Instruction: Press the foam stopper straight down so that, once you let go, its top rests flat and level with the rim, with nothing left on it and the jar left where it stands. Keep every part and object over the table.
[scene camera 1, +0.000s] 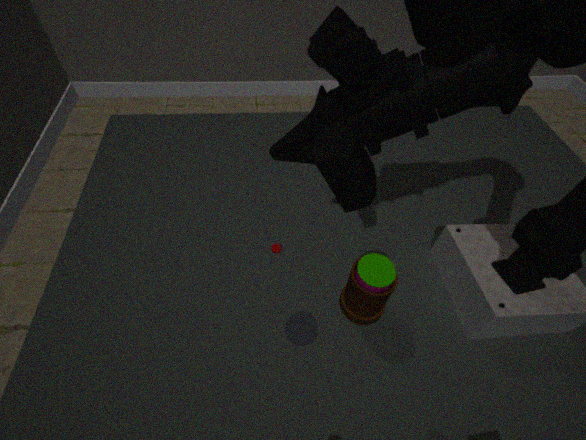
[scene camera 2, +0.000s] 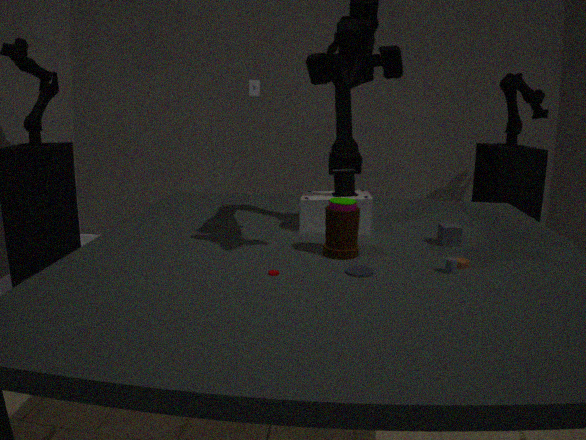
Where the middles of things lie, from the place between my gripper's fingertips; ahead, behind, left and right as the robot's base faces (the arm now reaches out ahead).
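Scene:
Hand 26 cm above foam stopper (scene camera 1: 375, 273), 17 cm past it, 3 cm to the right of it. Brown jar (scene camera 2: 341, 226) 31 cm below my hand, 17 cm behind, 3 cm to the left. Going by their middles, foam stopper nearest to my hand of the things named here.

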